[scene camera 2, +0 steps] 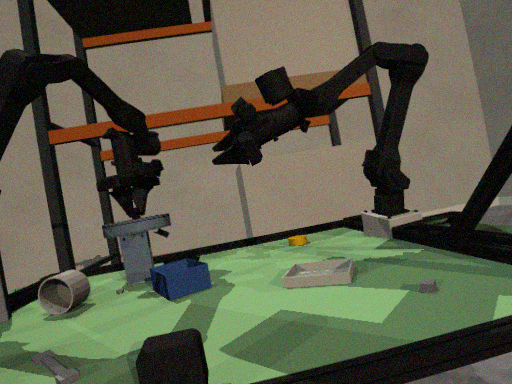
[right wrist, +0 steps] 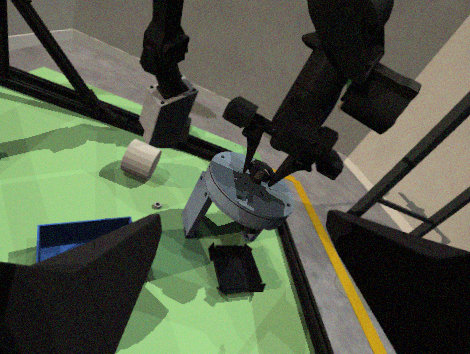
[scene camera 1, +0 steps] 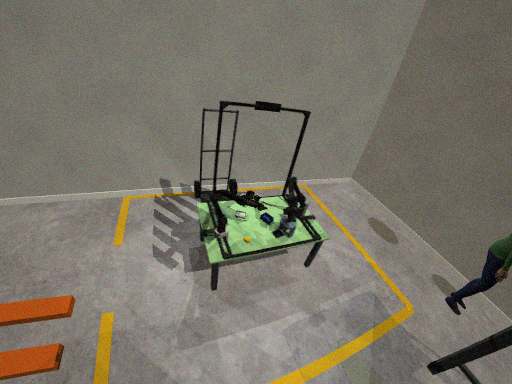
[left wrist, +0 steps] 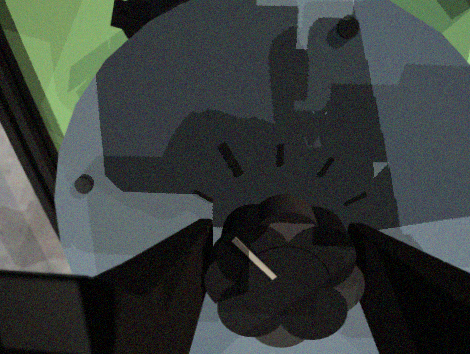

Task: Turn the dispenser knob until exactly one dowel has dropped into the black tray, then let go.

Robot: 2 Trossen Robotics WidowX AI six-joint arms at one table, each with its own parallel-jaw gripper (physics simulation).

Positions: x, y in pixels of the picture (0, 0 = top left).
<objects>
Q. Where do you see a blue bin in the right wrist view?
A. At 52, 239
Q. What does the shallow grey tray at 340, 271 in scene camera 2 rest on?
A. The table.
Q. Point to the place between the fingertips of my right gripper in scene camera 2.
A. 213, 156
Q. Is my right gripper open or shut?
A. Open.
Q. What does the blue bin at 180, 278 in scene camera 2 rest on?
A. The table.
</objects>
